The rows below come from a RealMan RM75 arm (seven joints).
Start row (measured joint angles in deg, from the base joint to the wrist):
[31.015, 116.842, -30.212, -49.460, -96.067, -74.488, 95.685]
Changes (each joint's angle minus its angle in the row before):
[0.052, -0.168, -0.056, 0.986, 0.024, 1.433, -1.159]
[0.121, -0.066, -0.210, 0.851, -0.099, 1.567, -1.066]
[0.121, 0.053, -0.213, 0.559, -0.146, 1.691, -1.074]
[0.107, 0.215, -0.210, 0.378, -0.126, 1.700, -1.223]
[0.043, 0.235, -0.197, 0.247, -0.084, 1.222, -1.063]
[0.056, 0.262, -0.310, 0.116, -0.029, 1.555, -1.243]
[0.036, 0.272, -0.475, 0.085, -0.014, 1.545, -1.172]
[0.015, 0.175, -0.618, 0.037, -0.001, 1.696, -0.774]
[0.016, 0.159, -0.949, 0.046, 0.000, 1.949, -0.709]
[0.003, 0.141, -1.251, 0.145, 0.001, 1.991, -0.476]
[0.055, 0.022, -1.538, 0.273, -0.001, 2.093, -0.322]
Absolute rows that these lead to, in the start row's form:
[31.067, 116.674, -30.268, -48.474, -96.043, -73.055, 94.526]
[31.188, 116.608, -30.478, -47.623, -96.142, -71.488, 93.460]
[31.309, 116.661, -30.691, -47.064, -96.288, -69.797, 92.386]
[31.416, 116.876, -30.901, -46.686, -96.414, -68.097, 91.163]
[31.459, 117.111, -31.098, -46.439, -96.498, -66.875, 90.100]
[31.515, 117.373, -31.408, -46.323, -96.527, -65.320, 88.857]
[31.551, 117.645, -31.883, -46.238, -96.541, -63.775, 87.685]
[31.566, 117.820, -32.501, -46.201, -96.542, -62.079, 86.911]
[31.582, 117.979, -33.450, -46.155, -96.542, -60.130, 86.202]
[31.585, 118.120, -34.701, -46.010, -96.541, -58.139, 85.726]
[31.640, 118.142, -36.239, -45.737, -96.542, -56.046, 85.404]

